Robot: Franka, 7 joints.
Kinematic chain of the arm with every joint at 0, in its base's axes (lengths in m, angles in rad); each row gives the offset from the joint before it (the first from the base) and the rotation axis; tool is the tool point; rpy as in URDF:
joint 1: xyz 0 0 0.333 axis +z
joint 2: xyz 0 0 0 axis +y
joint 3: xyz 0 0 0.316 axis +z
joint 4: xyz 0.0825 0 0 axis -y
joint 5: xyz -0.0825 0 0.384 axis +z
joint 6: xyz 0 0 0 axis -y
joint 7: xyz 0.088 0 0 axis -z
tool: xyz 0 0 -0.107 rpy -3.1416 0 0
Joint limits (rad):
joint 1: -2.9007..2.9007
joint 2: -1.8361..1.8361
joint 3: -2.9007..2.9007
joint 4: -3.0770..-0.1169
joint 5: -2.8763..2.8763
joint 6: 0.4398..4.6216
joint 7: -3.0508..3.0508
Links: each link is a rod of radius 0.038 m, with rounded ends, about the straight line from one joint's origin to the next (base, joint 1, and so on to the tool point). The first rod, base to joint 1, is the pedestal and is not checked.
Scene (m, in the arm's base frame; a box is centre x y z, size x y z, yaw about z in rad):
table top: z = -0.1
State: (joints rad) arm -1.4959 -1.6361 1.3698 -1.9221 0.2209 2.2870 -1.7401
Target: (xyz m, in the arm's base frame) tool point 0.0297 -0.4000 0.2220
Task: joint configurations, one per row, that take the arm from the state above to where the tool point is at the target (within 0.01 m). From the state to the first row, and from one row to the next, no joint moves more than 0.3 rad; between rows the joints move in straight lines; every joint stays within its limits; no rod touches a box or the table.
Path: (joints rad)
1: -1.7460 -1.6761 1.4766 -2.0520 0.2277 2.2733 -1.7401
2: -1.9961 -1.7161 1.5835 -2.1819 0.2345 2.2595 -1.7401
3: -2.2462 -1.7561 1.6903 -2.3119 0.2413 2.2458 -1.7401
4: -2.4962 -1.7961 1.7971 -2.4418 0.2481 2.2320 -1.7401
5: -2.7463 -1.8361 1.9040 -2.5717 0.2549 2.2183 -1.7401

